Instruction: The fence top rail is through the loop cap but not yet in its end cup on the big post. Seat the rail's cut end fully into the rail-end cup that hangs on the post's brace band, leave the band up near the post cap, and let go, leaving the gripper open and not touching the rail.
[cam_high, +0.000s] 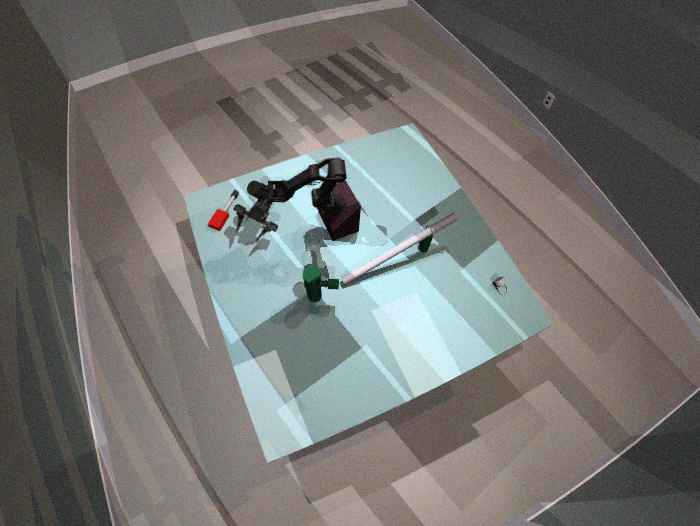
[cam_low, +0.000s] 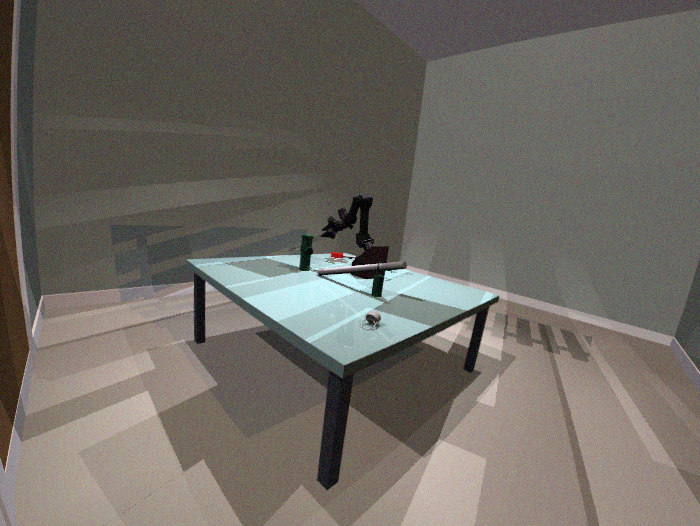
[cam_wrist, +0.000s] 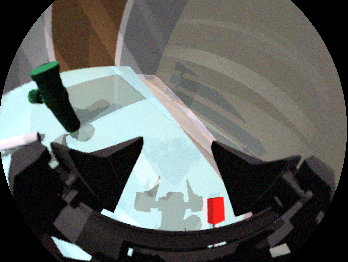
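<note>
Now: gripper tip 290 mm short of the green rail-end cup, 230 mm to the right of it and 70 mm above it. From my gripper tip the other things lie so: small green post: 260 mm ahead, 700 mm to the left, 90 mm below; then small dark fitting: 300 mm behind, 420 mm to the left, 180 mm below; then red-handled tool: 330 mm behind, 30 mm to the right, 180 mm below.
</note>
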